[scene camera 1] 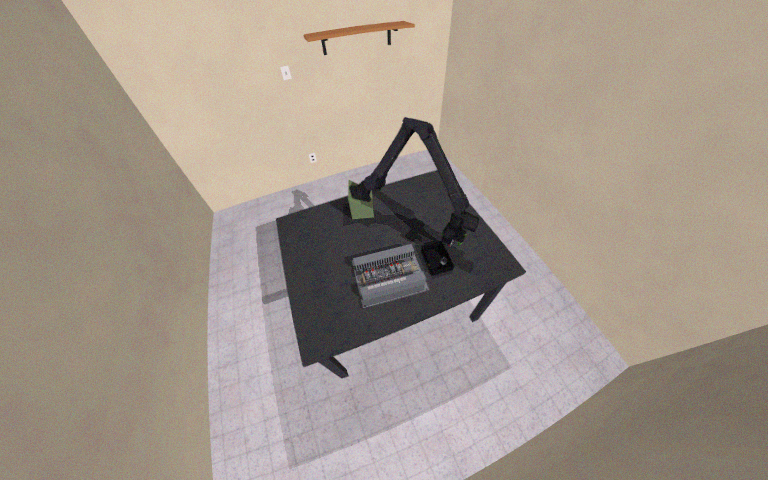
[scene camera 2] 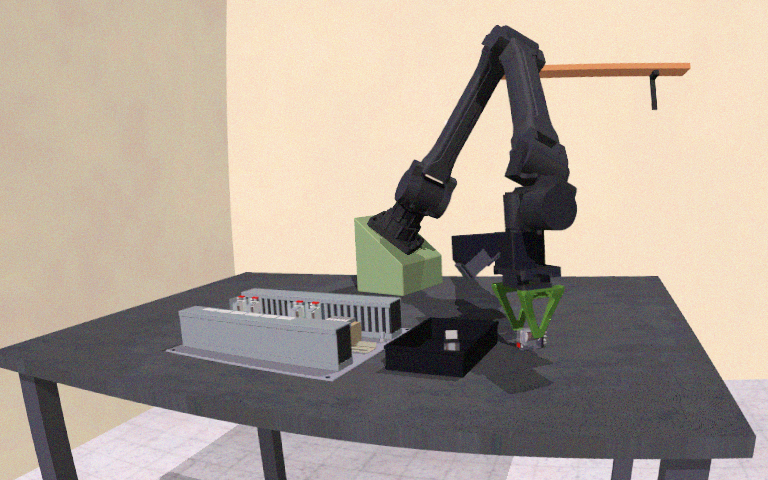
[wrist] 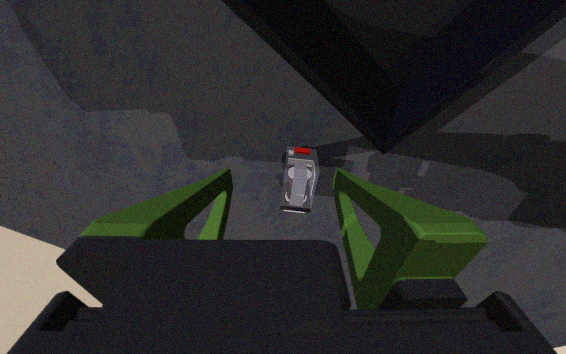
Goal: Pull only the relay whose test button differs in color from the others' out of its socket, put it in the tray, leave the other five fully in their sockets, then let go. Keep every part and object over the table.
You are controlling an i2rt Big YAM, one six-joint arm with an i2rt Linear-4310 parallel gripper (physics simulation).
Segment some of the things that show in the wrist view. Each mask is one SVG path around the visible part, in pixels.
My gripper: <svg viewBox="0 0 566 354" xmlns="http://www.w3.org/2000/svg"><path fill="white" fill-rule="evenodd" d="M6 353L558 354L507 293L495 291L476 307L460 308L468 299L454 278L485 247L488 241L487 236L470 218L373 184L341 168L336 168L333 191L357 310L350 310L351 300L338 248L333 243L324 240L223 240L233 191L231 170L226 168L191 185L96 218L57 258L56 263L61 270L102 303L102 307L88 307L69 291L57 293ZM350 198L379 225L381 238L376 250L362 229ZM216 198L208 221L198 239L185 240L184 232L187 224Z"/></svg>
A relay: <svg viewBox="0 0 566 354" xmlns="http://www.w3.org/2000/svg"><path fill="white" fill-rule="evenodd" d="M287 146L280 209L297 213L310 212L319 175L317 150Z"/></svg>
